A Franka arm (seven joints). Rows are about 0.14 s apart.
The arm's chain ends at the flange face. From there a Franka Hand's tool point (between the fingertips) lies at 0.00 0.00 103.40 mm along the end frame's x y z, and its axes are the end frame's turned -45 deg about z.
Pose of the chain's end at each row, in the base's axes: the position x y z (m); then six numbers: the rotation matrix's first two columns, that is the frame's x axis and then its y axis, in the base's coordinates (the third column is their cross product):
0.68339 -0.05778 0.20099 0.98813 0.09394 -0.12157 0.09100 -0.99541 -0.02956
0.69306 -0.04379 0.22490 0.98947 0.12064 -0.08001 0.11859 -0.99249 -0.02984
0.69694 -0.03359 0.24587 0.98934 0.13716 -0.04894 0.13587 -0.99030 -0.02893
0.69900 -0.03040 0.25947 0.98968 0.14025 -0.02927 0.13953 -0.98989 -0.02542
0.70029 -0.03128 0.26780 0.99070 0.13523 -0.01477 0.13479 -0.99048 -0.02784
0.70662 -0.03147 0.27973 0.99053 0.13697 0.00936 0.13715 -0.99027 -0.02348
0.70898 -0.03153 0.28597 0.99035 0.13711 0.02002 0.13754 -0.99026 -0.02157
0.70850 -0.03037 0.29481 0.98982 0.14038 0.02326 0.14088 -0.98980 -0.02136
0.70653 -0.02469 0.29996 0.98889 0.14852 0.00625 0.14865 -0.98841 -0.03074
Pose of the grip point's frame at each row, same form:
0.67059 -0.05590 0.09840 0.63437 0.77029 -0.06506 0.76306 -0.63744 -0.10687
0.68448 -0.04172 0.12188 0.61581 0.78710 -0.03548 0.78352 -0.61649 -0.07768
0.69152 -0.03132 0.14264 0.60349 0.79723 -0.01415 0.79564 -0.60326 -0.05506
0.69564 -0.02822 0.15615 0.60115 0.79913 -0.00272 0.79847 -0.60079 -0.03867
0.69839 -0.02863 0.16445 0.60522 0.79600 0.00924 0.79584 -0.60475 -0.03013
0.70725 -0.02893 0.17636 0.60343 0.79708 0.02322 0.79739 -0.60337 -0.00998
0.71072 -0.02904 0.18262 0.60303 0.79717 0.02941 0.79754 -0.60327 -0.00110
0.71057 -0.02785 0.19146 0.60029 0.79916 0.03155 0.79953 -0.60063 0.00134
0.70670 -0.02145 0.19661 0.59414 0.80393 0.02616 0.80436 -0.59389 -0.01732

